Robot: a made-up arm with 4 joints. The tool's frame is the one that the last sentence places.
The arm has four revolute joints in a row. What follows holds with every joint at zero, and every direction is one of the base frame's. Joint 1 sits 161 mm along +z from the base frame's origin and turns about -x. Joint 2 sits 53 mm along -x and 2 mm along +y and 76 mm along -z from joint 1 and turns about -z. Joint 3 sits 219 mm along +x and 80 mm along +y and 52 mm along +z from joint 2 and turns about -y. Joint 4 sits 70 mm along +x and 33 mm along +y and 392 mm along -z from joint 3 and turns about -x. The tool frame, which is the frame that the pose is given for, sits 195 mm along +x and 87 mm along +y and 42 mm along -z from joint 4; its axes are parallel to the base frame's.
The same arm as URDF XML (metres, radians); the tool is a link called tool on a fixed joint. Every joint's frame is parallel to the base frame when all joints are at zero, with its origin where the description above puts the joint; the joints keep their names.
<robot name="arm">
  <joint name="tool_fixed" type="fixed">
    <parent link="link4"/>
    <child link="tool"/>
    <origin xyz="0.195 0.087 -0.042" rpy="0 0 0"/>
  </joint>
  <joint name="joint 4" type="continuous">
    <parent link="link3"/>
    <child link="link4"/>
    <origin xyz="0.07 0.033 -0.392" rpy="0 0 0"/>
    <axis xyz="-1 0 0"/>
  </joint>
  <joint name="joint 3" type="continuous">
    <parent link="link2"/>
    <child link="link3"/>
    <origin xyz="0.219 0.08 0.052" rpy="0 0 0"/>
    <axis xyz="0 -1 0"/>
  </joint>
  <joint name="joint 2" type="continuous">
    <parent link="link1"/>
    <child link="link2"/>
    <origin xyz="-0.053 0.002 -0.076" rpy="0 0 0"/>
    <axis xyz="0 0 -1"/>
  </joint>
  <joint name="joint 1" type="continuous">
    <parent link="base_link"/>
    <child link="link1"/>
    <origin xyz="0 0 0.161" rpy="0 0 0"/>
    <axis xyz="-1 0 0"/>
  </joint>
  <link name="base_link"/>
  <link name="link1"/>
  <link name="link2"/>
  <link name="link3"/>
  <link name="link4"/>
  <link name="tool"/>
</robot>

